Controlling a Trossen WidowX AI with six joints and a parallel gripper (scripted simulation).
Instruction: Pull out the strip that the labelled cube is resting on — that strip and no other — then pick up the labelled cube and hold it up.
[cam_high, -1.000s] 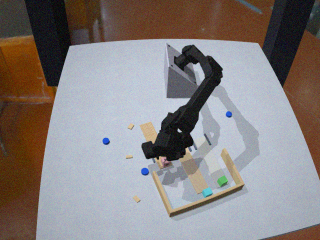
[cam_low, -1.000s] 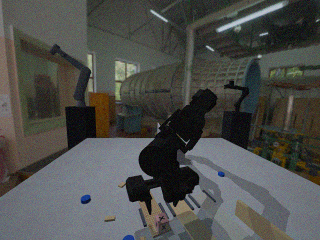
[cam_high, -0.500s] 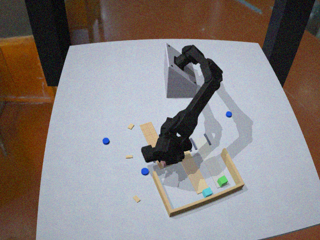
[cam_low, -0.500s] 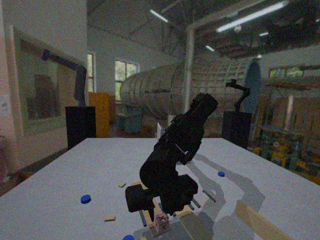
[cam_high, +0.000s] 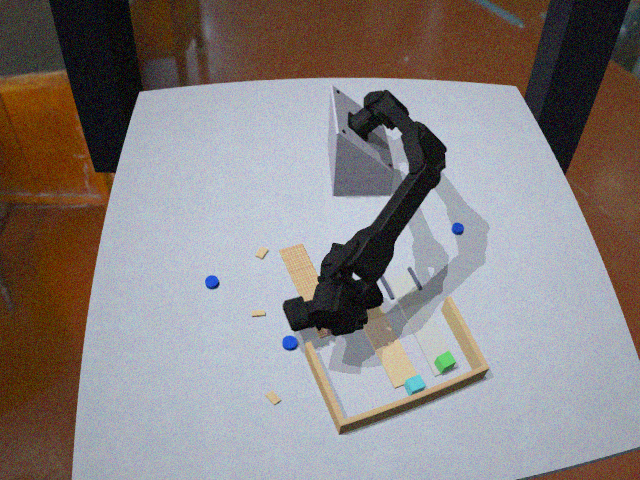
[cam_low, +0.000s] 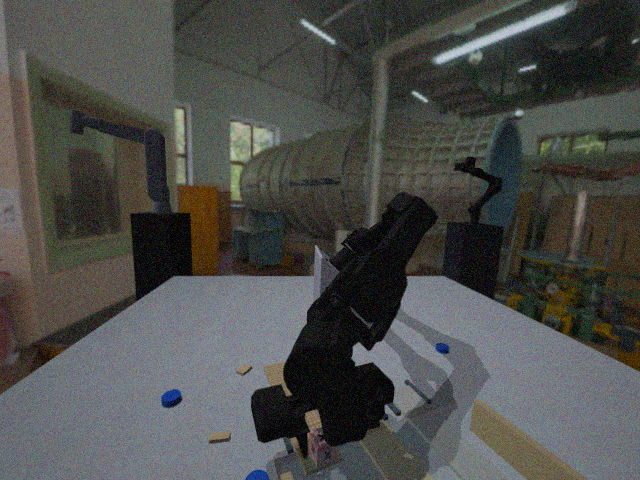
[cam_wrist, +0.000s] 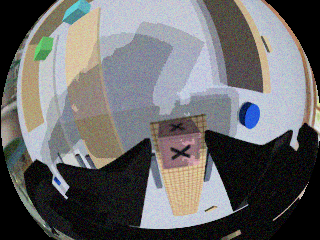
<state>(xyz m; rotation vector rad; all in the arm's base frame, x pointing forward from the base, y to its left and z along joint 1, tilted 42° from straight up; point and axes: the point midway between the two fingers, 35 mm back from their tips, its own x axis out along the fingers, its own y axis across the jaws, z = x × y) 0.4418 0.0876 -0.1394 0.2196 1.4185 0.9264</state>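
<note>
Right now the checkered strip is 90 mm behind my gripper tip, 50 mm to the right of it and 10 mm below it. The rest, counted from my gripper tip: labelled cube 10 mm above.
</note>
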